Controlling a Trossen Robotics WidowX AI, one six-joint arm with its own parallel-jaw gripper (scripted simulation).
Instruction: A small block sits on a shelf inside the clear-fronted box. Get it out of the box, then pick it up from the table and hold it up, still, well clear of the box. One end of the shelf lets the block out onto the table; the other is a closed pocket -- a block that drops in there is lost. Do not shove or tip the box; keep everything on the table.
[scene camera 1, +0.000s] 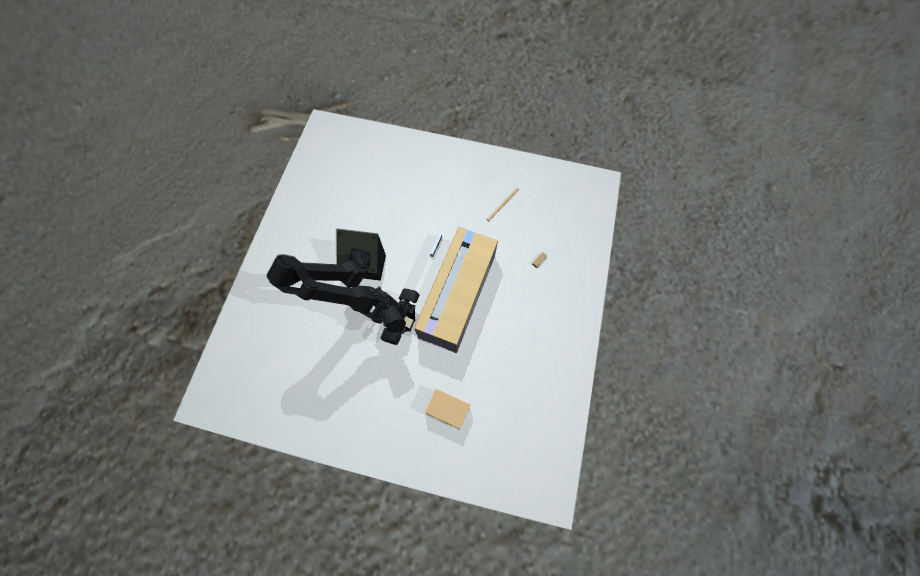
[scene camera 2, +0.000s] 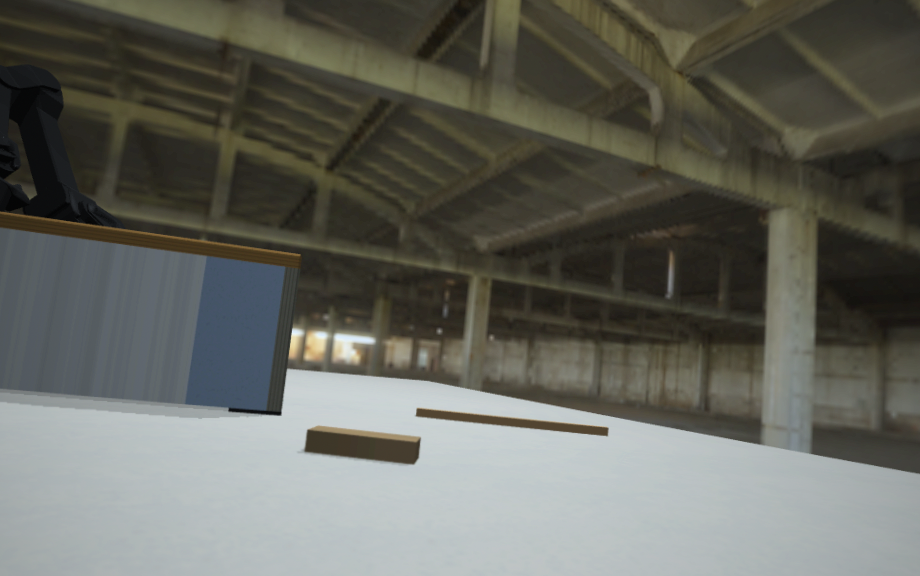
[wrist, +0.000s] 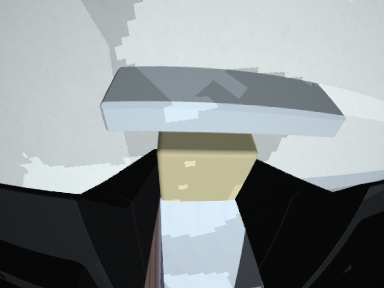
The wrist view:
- my gripper: 195, 158
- pale yellow block: 193, 167
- box: 160, 99
